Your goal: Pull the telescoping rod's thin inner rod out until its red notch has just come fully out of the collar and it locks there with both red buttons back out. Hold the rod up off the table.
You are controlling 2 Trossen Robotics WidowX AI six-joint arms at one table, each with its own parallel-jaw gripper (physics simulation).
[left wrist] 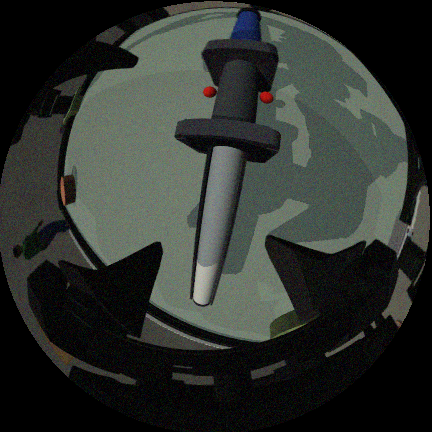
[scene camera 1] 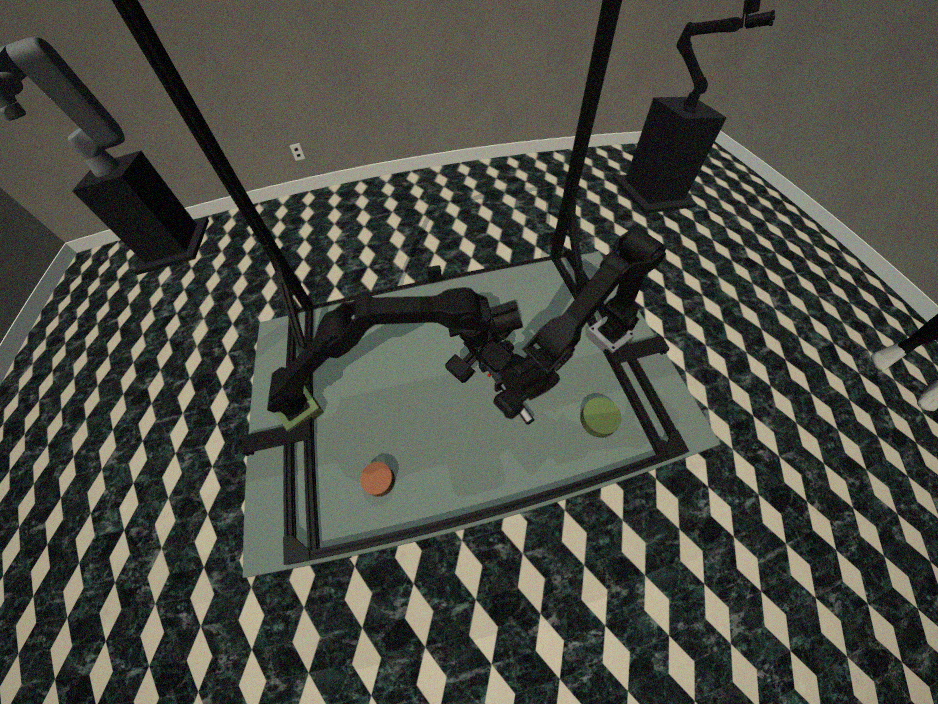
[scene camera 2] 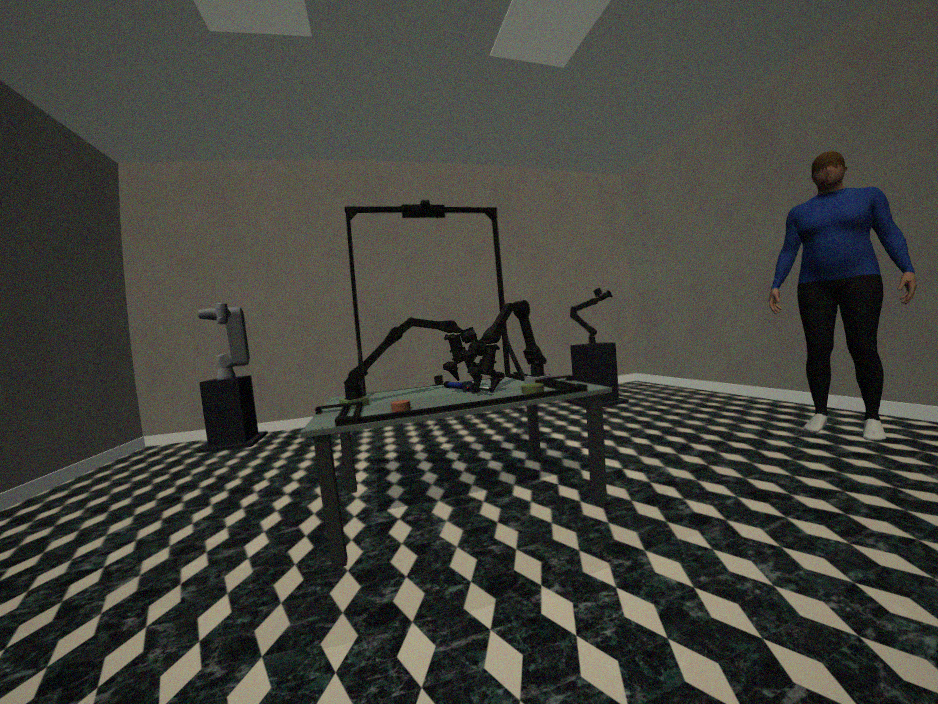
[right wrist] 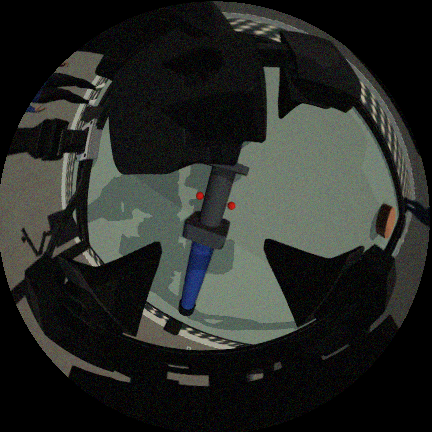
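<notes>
The telescoping rod lies on the table between my arms: blue tube (scene camera 2: 454, 384) (left wrist: 247, 26) (right wrist: 198, 267), dark collar (left wrist: 236, 90) (right wrist: 216, 195) with two flanges, and pale inner rod (scene camera 1: 527, 415) (left wrist: 220, 205). One red button (left wrist: 209, 92) (right wrist: 200, 196) and the other red button (left wrist: 266, 97) (right wrist: 231, 205) stand out beside the collar. No red notch shows. My left gripper (left wrist: 213, 244) is open above the inner rod, one finger on each side. My right gripper (right wrist: 212, 246) is open above the blue tube, its fingers apart from it. In the right wrist view my left arm hides the inner rod.
An orange disc (scene camera 1: 376, 478) (scene camera 2: 400, 406) (left wrist: 69, 190) (right wrist: 386, 221) lies at the front left in scene camera 1, a green disc (scene camera 1: 600, 416) (scene camera 2: 532, 387) (left wrist: 287, 324) at the right. Black frame bars (scene camera 1: 454, 519) edge the table. My two wrists stand very close together over the rod.
</notes>
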